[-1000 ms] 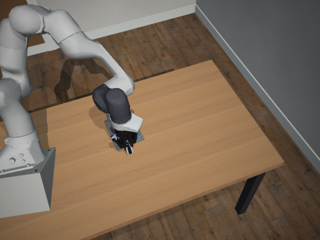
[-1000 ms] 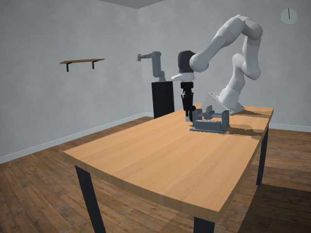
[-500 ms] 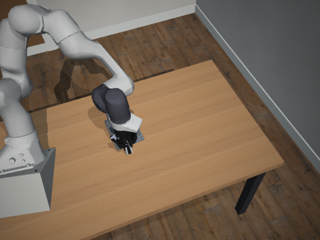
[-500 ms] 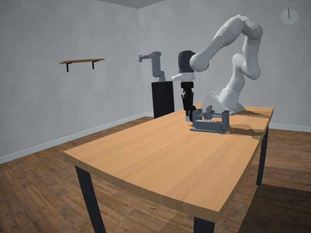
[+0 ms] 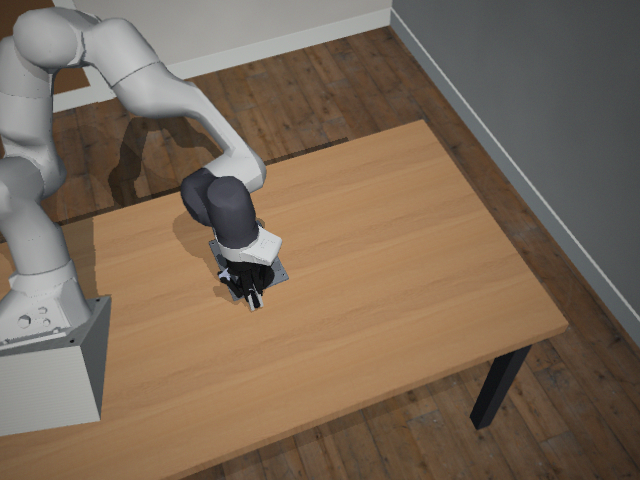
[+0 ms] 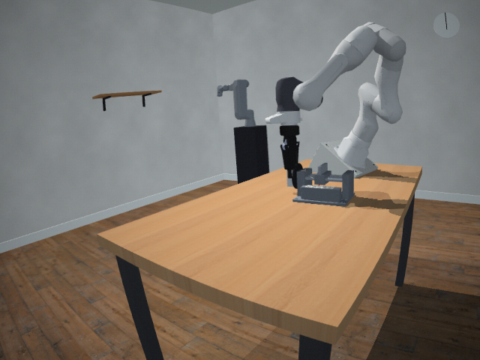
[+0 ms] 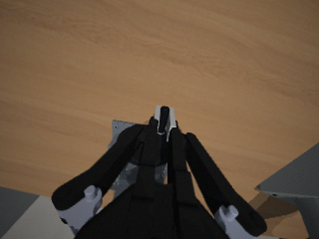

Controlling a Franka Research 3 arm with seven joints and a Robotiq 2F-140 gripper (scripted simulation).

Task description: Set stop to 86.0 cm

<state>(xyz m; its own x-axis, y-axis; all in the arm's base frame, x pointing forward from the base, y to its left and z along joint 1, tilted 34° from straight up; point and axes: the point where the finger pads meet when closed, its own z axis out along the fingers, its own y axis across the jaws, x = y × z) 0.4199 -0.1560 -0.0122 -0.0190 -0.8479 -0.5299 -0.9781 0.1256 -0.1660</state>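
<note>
My hand is 3 cm short of the sliding stop block, 14 cm to the right of it and 3 cm below it. Also, from my hand: black handwheel 1 cm ahead, 2 cm to the left, 1 cm below.
</note>
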